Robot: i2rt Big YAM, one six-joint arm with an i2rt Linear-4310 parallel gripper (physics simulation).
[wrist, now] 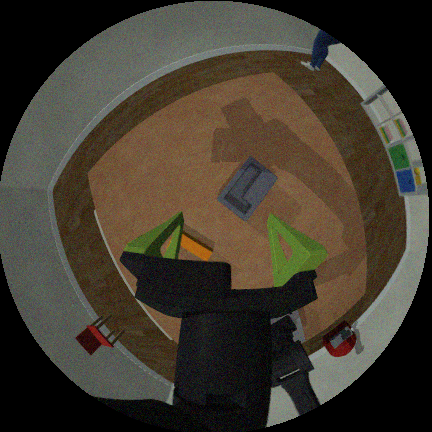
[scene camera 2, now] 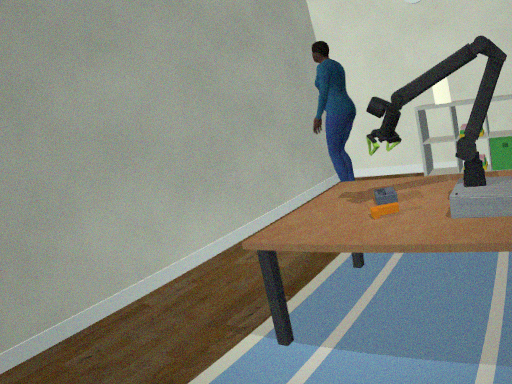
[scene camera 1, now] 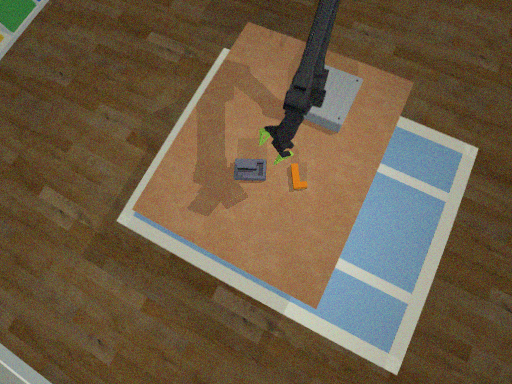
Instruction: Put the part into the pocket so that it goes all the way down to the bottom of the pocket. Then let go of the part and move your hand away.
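Frame: origin at the arm's base, x ahead, y left, z up, level; metres.
Seen in the pictures: gripper, fingertip midpoint: (wrist: 225, 216) (scene camera 2: 378, 152) (scene camera 1: 267, 154); arm's base at its link origin: (wrist: 275, 330) (scene camera 2: 474, 182).
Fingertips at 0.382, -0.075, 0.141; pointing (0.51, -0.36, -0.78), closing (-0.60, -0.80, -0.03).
Observation:
Offsets run from my fingertips to a thing's top centre, as dx, dy, dz. Level surfaces: height alone.
The orange L-shaped part @[-0.022, +0.133, -0.187] (scene camera 1: 295, 175) (scene camera 2: 384, 210) (wrist: 196, 246) lies flat on the table, apart from the grey block; the left finger hides some of it in the wrist view. The grey block @[+0.017, -0.082, -0.181] (scene camera 1: 250, 176) (scene camera 2: 386, 199) (wrist: 260, 192) stands on the table, left of the part in scene camera 1. Its L-shaped pocket opens upward and looks empty. My gripper (scene camera 1: 267, 154) (scene camera 2: 380, 152) (wrist: 225, 216) is open and empty, with its green fingers wide apart. It hangs well above the table, tilted, with the block ahead of the fingertips in the wrist view.
The arm's grey base box (scene camera 1: 340, 95) (scene camera 2: 475, 206) stands on the brown table @[dz -0.217] (scene camera 1: 225, 240) (scene camera 2: 310, 225) (wrist: 150, 165). A person (scene camera 2: 336, 90) (wrist: 321, 47) stands beyond the table, left of a shelf unit (scene camera 2: 424, 145) in scene camera 2. Arm shadows fall near the block.

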